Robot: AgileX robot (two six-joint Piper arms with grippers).
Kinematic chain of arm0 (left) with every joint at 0, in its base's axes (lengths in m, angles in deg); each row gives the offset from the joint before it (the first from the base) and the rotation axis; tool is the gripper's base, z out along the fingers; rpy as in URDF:
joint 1: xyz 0 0 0.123 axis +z
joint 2: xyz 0 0 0 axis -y
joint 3: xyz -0.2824 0 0.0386 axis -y
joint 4: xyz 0.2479 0 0.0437 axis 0.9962 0 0.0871
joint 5: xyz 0 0 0 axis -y
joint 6: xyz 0.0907 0 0.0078 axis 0.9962 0 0.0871
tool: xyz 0 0 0 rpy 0 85 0
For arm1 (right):
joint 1: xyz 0 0 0.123 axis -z
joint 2: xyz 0 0 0 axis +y
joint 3: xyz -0.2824 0 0.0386 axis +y
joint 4: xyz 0.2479 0 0.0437 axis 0.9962 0 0.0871
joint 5: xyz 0 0 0 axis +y
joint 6: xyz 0.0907 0 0.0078 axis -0.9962 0 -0.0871
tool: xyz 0 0 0 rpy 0 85 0
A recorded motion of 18 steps. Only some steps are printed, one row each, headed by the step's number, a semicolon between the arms.
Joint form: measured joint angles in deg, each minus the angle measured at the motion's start. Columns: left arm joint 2, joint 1, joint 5, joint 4, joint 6, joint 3; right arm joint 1, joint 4, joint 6, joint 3, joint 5, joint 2.
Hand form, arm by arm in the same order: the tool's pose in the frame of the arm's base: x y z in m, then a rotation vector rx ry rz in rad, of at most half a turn. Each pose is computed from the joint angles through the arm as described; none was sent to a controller.
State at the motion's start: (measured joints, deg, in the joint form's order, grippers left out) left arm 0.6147 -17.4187 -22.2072 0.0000 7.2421 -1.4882; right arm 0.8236 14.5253 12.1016 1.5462 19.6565 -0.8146
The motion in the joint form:
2: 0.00 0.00 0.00 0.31 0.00 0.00; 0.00 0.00 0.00 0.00 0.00 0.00
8: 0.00 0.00 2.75 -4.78 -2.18 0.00; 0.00 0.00 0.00 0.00 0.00 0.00
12: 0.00 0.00 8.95 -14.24 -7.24 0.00; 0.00 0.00 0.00 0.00 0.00 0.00
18: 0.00 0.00 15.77 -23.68 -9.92 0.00; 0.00 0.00 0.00 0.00 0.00 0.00
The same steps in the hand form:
2: 0.0499 -0.0155 0.1701 0.4064 1.8437 -0.1161; 0.0533 0.0069 0.1748 -0.0206 1.8290 0.0869
8: 0.0503 -0.0184 0.1744 0.3072 1.8176 -0.2317; 0.0533 0.0069 0.1748 -0.0206 1.8290 0.0869
12: 0.0515 -0.0216 0.1845 0.0961 1.7415 -0.4509; 0.0533 0.0069 0.1748 -0.0206 1.8290 0.0869
18: 0.0528 -0.0209 0.1955 -0.0901 1.6351 -0.6242; 0.0533 0.0069 0.1748 -0.0206 1.8290 0.0869

